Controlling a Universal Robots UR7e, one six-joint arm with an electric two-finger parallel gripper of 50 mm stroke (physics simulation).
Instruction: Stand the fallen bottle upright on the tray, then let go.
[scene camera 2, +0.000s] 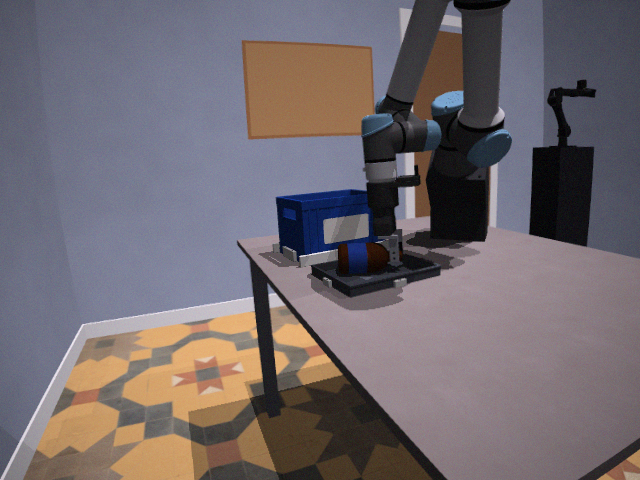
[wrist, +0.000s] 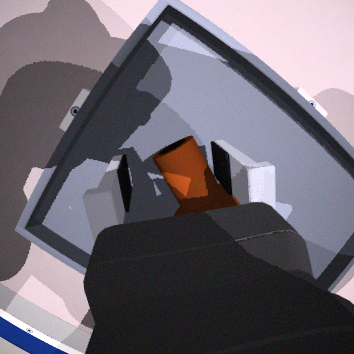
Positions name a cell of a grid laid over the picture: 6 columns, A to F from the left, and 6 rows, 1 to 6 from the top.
Labels:
my gripper: scene camera 2 D4; wrist C3
dark grey tray: scene camera 2 D4; wrist C2

